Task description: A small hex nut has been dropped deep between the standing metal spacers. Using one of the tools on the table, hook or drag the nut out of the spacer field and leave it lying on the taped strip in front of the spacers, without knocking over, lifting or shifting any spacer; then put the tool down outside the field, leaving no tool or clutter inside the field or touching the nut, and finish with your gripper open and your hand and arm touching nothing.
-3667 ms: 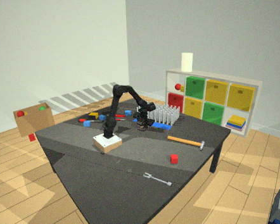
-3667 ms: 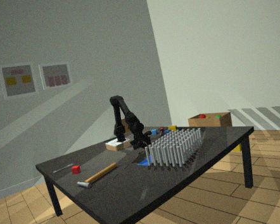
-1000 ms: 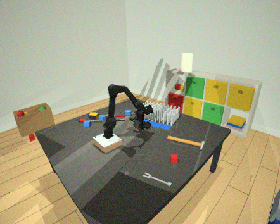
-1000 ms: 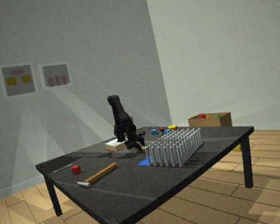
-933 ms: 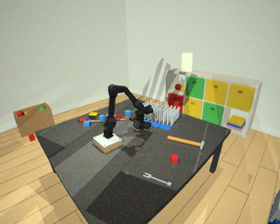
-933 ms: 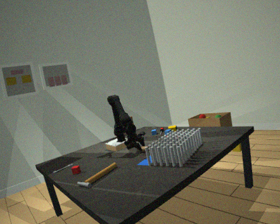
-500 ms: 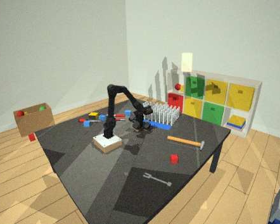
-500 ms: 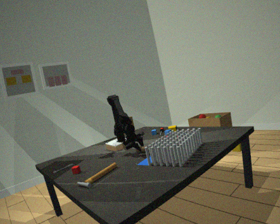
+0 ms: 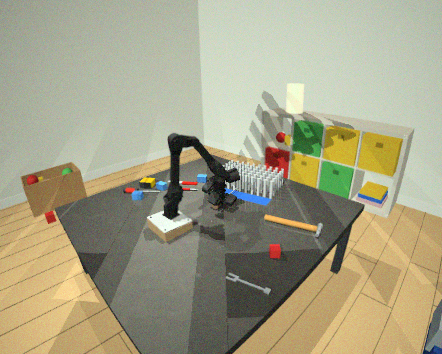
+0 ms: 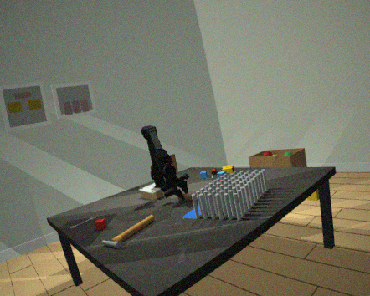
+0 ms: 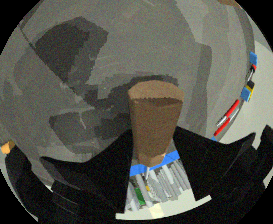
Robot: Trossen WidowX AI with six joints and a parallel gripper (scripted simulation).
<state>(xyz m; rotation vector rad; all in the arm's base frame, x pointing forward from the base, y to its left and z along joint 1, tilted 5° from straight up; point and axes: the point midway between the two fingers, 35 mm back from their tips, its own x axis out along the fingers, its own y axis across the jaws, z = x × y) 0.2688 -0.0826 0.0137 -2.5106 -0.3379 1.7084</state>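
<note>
Right now my gripper tip is 11 cm short of the hook tool and 1 cm to the right of it. Round my gripper tip: blue taped strip (17 cm ahead, 2 cm to the right, 2 cm below); then red cube (19 cm behind, 44 cm to the right); then yellow block (8 cm behind, 55 cm to the left).
</note>
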